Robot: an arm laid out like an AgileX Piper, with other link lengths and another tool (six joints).
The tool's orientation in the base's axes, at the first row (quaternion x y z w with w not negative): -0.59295, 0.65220, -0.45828, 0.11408
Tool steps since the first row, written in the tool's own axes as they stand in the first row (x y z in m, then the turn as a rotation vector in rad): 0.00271, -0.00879, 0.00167, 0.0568, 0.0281, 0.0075; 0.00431, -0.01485, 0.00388, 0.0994, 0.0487, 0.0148; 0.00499, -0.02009, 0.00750, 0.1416, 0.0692, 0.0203; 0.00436, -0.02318, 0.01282, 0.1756, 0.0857, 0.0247; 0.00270, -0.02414, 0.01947, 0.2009, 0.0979, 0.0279; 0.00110, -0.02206, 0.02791, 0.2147, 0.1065, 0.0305
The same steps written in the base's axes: 0.00630, -0.00207, 0.00659, -0.0290, -0.0568, -0.0023; 0.01145, -0.00375, 0.01044, -0.0492, -0.1001, -0.0047; 0.01728, -0.00537, 0.01254, -0.0706, -0.1422, -0.0061; 0.02320, -0.00690, 0.01161, -0.0878, -0.1762, -0.0072; 0.02889, -0.00840, 0.00798, -0.1006, -0.2014, -0.0079; 0.03378, -0.01116, 0.00115, -0.1083, -0.2157, -0.0102
